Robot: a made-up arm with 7 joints.
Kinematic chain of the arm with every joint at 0, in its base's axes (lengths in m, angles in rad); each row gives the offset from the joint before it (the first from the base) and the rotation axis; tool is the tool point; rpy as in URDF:
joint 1: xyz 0 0 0.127 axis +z
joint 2: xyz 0 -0.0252 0.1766 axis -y
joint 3: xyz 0 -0.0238 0.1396 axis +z
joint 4: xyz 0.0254 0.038 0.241 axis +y
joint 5: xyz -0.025 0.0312 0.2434 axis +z
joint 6: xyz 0 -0.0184 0.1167 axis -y
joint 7: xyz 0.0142 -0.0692 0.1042 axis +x
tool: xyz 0 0 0 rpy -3.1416 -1.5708 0
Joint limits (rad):
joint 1: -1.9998..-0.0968
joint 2: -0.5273..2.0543
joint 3: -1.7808..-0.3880
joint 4: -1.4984..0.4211
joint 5: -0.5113..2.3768
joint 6: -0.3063..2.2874
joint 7: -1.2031..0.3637
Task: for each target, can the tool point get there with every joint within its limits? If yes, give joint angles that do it. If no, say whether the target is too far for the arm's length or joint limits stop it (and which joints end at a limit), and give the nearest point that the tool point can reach.
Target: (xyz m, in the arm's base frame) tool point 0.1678 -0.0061 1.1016
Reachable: yes | joints -0.7054 -0.2908 -0.7060 -0.5821 1.5558 0.3065 -0.6073
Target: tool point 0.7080 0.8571 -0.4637
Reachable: no: too far | nearest point 0.4061 0.5806 -0.1348 | short by 0.525 m
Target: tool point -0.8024 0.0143 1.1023
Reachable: no: too far | nearest point -0.6139 0.0109 0.9147 | short by 0.266 m
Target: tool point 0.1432 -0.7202 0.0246
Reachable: no: joint limits stop it (at a limit: joint 1, joint 2, joint 3, joint 4, joint 5, joint 6) | nearest point 0.1286 -0.5263 0.5383 | short by 0.549 m
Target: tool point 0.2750 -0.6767 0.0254
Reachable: no: joint limits stop it (at a limit: joint 2, joint 3, joint 4, joint 5, joint 6) | nearest point 0.2040 -0.5019 0.5383 | short by 0.547 m
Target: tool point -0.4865 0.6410 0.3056
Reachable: yes | joints -0.8053 1.3946 -0.8885 -0.4943 0.4421 0.3029 -0.9053
